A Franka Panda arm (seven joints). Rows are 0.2 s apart.
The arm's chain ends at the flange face. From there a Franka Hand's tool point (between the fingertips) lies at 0.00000 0.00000 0.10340 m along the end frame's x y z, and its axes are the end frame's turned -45 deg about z.
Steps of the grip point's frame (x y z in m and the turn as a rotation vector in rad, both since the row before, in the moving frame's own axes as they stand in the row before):
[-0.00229 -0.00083 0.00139 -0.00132 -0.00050 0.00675]
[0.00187 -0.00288 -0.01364 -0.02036 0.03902 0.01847]
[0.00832 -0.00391 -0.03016 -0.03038 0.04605 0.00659]
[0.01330 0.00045 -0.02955 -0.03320 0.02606 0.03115]
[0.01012 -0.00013 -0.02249 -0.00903 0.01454 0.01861]
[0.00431 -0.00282 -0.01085 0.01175 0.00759 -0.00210]
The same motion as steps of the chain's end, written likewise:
[-0.00227 0.00090 0.00139 -0.00129 0.00058 0.00675]
[-0.00507 -0.00204 -0.01354 0.01319 0.04199 0.01847]
[-0.00247 -0.00752 -0.03000 0.01108 0.05404 0.00659]
[0.00540 -0.00968 -0.02946 -0.00505 0.04190 0.03115]
[0.00534 -0.00686 -0.02247 0.00390 0.01667 0.01861]
[0.00136 -0.00363 -0.01084 0.01368 -0.00294 -0.00210]

